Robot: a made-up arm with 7 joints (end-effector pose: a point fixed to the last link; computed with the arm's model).
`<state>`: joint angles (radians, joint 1 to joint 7).
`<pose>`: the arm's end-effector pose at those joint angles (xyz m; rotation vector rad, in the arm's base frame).
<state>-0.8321 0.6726 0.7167 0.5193 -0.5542 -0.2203 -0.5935</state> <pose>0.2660 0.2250 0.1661 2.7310 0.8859 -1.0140</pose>
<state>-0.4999 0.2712 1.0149 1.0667 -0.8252 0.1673 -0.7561</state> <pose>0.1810 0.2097 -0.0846 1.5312 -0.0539 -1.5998</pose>
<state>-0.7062 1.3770 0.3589 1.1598 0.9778 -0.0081 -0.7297</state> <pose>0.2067 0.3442 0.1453 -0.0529 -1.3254 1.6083</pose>
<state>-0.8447 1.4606 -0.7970 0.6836 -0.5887 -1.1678 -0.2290</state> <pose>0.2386 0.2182 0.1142 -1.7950 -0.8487 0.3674</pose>
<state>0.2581 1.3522 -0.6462 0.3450 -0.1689 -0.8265 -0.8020</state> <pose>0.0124 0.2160 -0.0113 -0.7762 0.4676 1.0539</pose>
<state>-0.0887 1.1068 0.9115 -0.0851 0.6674 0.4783 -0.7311</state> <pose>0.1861 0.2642 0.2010 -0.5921 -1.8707 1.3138</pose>
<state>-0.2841 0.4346 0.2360 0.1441 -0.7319 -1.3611 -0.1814</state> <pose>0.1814 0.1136 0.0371 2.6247 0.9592 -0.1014</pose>
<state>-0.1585 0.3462 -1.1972 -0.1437 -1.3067 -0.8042 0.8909</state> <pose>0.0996 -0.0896 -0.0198 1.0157 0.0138 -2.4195</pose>
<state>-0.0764 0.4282 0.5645 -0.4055 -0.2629 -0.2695 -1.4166</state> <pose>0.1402 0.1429 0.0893 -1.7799 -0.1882 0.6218</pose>
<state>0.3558 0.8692 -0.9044 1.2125 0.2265 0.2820 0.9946</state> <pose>-0.1800 0.2528 -0.0976 0.2195 -1.0157 0.5584</pose>
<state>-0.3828 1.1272 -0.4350 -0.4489 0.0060 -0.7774 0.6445</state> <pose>0.1619 0.0408 0.0660 -2.6857 -0.5810 0.1611</pose>
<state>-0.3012 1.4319 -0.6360 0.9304 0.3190 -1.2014 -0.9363</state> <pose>0.1028 0.2948 0.0451 -0.3237 0.2638 0.6670</pose>
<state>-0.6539 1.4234 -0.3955 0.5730 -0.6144 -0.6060 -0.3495</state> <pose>0.2543 0.2183 0.1380 -1.6977 -1.0242 0.8519</pose>
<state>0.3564 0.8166 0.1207 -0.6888 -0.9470 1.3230 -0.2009</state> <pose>0.1156 0.0795 0.0373 -0.5574 0.1636 2.3154</pose>
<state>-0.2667 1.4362 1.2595 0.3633 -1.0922 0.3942 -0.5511</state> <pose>0.0904 0.2873 0.3573 -2.7616 -1.0398 1.0242</pose>
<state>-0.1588 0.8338 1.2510 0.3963 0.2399 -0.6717 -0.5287</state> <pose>0.1146 0.3003 0.1287 -1.4179 -1.9179 0.8119</pose>
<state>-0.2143 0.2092 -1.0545 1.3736 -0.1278 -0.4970 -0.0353</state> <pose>0.0073 -0.0151 -0.1806 -0.8326 -0.0572 1.5691</pose>
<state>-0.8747 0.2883 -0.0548 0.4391 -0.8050 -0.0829 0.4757</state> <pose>0.3510 0.0080 0.1071 1.9515 0.5422 -1.8275</pose>
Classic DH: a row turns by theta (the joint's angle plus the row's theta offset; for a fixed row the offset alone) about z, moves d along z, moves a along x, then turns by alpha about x. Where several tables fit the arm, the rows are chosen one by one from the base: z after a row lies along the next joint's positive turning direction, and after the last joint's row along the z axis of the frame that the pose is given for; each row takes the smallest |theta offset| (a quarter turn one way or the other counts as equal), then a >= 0, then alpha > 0; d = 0 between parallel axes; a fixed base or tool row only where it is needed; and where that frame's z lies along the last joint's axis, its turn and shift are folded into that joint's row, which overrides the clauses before.
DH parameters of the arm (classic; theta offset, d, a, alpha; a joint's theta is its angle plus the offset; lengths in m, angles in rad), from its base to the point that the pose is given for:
base (fixed): -0.071 0.1974 0.0215 -1.3004
joint 1: -1.3111 0.0193 -0.0179 -1.5708
joint 2: 1.2915 -0.0168 0.0005 1.5708
joint 3: 1.5708 -0.1972 0.0401 -1.5708
joint 4: 1.5708 -0.006 0.0198 1.5708
joint 5: 0 0.1499 -0.0025 -1.5708
joint 6: -1.5708 -0.0116 0.0361 1.5708
joint 7: -1.3613 0.0355 0.0249 1.7747
tool (fixed): -2.0685 0.0063 0 0

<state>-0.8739 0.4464 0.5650 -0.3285 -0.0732 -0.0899 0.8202</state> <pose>0.2475 0.1007 0.2487 1.7530 1.2586 -0.2646</pose>
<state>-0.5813 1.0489 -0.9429 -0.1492 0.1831 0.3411 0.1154</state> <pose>0.1975 0.0366 -0.0507 -1.1494 -0.8369 0.6936</pose>
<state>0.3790 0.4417 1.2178 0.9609 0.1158 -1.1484 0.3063</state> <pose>-0.0681 0.2552 -0.0202 -0.9837 -2.6409 1.2396</pose>
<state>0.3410 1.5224 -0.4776 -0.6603 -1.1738 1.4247 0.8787</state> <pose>0.0341 0.1128 -0.0059 0.3163 -0.7755 1.4445</pose>
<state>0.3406 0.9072 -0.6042 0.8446 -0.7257 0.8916 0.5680</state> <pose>-0.0963 0.2260 -0.1308 1.1253 -1.0650 1.7501</pose>
